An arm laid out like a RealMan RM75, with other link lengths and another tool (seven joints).
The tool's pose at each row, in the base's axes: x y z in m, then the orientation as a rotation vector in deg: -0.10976 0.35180 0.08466 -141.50 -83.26 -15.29; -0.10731 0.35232 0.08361 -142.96 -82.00 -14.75; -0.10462 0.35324 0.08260 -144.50 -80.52 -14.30; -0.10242 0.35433 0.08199 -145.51 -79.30 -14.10; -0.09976 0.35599 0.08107 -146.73 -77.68 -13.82; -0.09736 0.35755 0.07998 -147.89 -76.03 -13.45; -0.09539 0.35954 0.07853 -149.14 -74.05 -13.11; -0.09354 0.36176 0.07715 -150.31 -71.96 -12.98; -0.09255 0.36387 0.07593 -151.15 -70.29 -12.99; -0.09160 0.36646 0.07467 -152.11 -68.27 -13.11; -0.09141 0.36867 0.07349 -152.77 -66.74 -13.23; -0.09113 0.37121 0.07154 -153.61 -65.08 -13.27; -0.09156 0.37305 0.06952 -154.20 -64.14 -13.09; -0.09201 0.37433 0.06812 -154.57 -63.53 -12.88
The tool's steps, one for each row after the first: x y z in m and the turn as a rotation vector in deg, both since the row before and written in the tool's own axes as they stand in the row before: 0.00131 0.00204 0.00122 -0.48 -0.56 1.24; 0.00182 0.00201 0.00131 -0.52 -0.49 1.38; 0.00187 0.00140 0.00097 -0.31 -0.20 1.05; 0.00252 0.00149 0.00145 -0.33 -0.23 1.36; 0.00230 0.00128 0.00157 -0.26 -0.26 1.36; 0.00233 0.00067 0.00201 -0.26 -0.20 1.59; 0.00248 0.00036 0.00200 -0.27 -0.03 1.62; 0.00191 -0.00035 0.00178 -0.19 0.07 1.26; 0.00221 -0.00072 0.00194 -0.25 0.16 1.50; 0.00144 -0.00112 0.00173 -0.16 0.16 1.12; 0.00152 -0.00120 0.00256 -0.26 0.06 1.24; 0.00051 -0.00127 0.00240 -0.19 -0.13 0.74; 0.00024 -0.00100 0.00165 -0.08 -0.14 0.48
